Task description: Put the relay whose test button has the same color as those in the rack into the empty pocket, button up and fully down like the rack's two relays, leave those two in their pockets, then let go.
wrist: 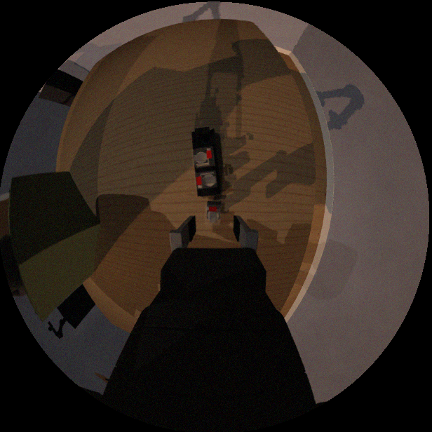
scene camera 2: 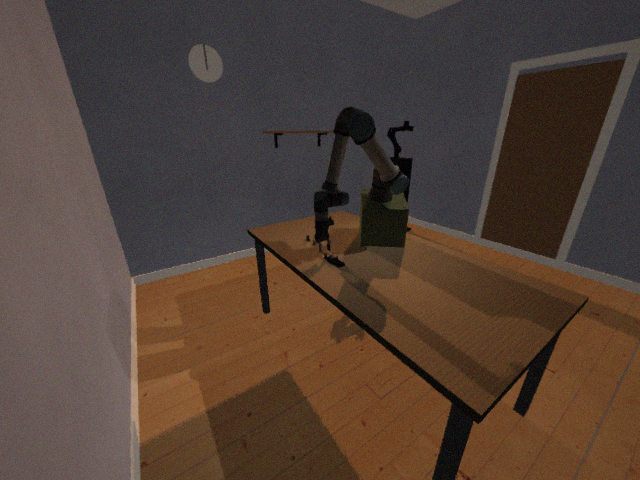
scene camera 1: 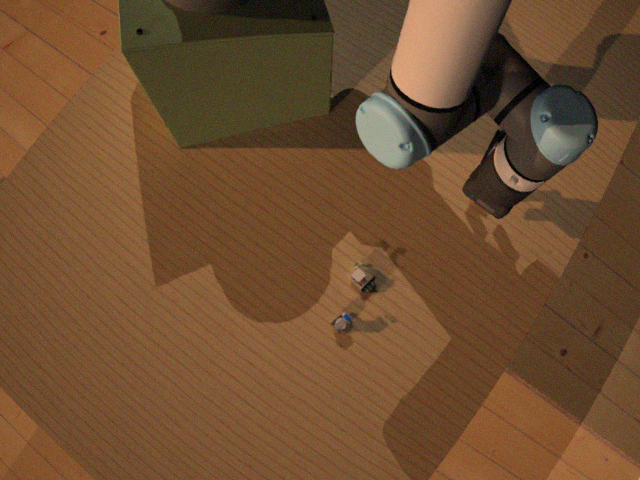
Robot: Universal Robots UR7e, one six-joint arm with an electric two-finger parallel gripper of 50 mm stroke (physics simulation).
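Where they show: gripper, fingertip midpoint: (scene camera 2: 324, 251) (scene camera 1: 482, 195); arm's base, origin of the base link: (scene camera 2: 380, 197).
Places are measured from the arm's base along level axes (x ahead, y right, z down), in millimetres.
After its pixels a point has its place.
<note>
A black rack (wrist: 204, 138) (scene camera 2: 336, 261) {x 466, y -159, z 267 mm} lies on the table. It holds two relays with red buttons, a farther one (wrist: 202, 158) and a nearer one (wrist: 209, 180). The rack's dark far end, beyond them, carries no relay; pocket detail is too dark to read. A loose relay (wrist: 213, 216) with a red button sits apart, just off the rack's near end; its exact tilt is unclear. My gripper (wrist: 214, 223) (scene camera 2: 324, 246) {x 474, y -56, z 243 mm} is open and empty, above the table, with the loose relay just ahead of the gap between its fingertips. In scene camera 1 the arm hides the rack, loose relay and fingertips.
A relay with a green button (scene camera 1: 362, 279) {x 397, y 165, z 265 mm} and one with a blue button (scene camera 1: 340, 323) {x 410, y 241, z 244 mm} sit on the table (scene camera 1: 232, 387) {x 338, y 420, z 286 mm}, away from the rack. A large olive-green box (scene camera 1: 258, 87) {x 115, y 49, z 144 mm} (scene camera 2: 382, 227) {x 85, y -120, z 157 mm} (wrist: 60, 260) stands at the arm's base. The table's edge shows beyond the rack.
</note>
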